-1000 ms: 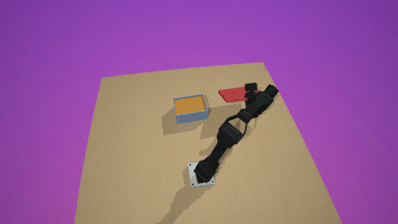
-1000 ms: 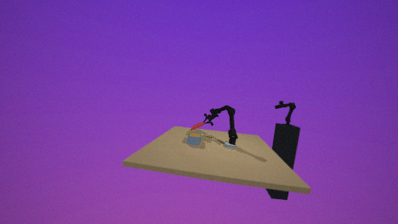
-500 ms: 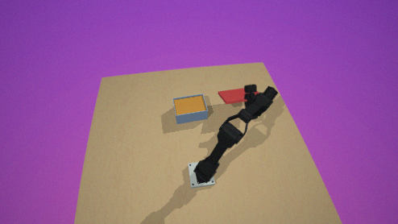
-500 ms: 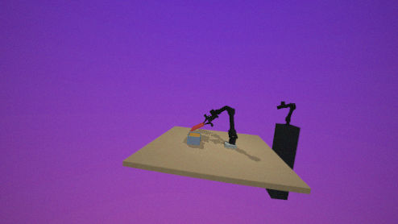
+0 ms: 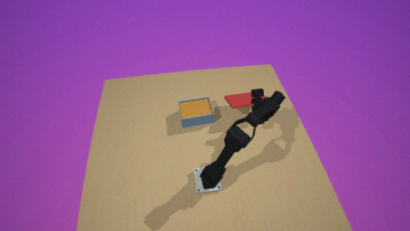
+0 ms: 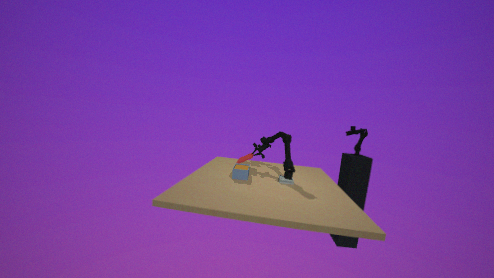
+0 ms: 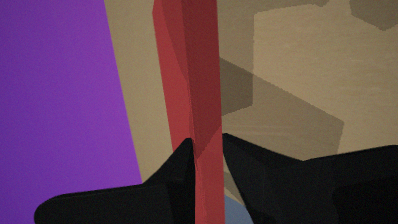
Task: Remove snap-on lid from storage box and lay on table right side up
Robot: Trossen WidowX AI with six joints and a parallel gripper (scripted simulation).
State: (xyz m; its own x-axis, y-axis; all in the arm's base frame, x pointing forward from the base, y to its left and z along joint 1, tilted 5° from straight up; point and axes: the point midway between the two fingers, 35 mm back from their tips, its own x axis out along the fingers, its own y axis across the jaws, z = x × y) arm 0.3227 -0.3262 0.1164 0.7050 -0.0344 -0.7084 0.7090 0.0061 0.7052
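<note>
My gripper tip is 7 cm short of the lid and 4 cm above it. Also, from my gripper tip: grey-blue storage box 31 cm to the left, 9 cm below, 8 cm ahead.
</note>
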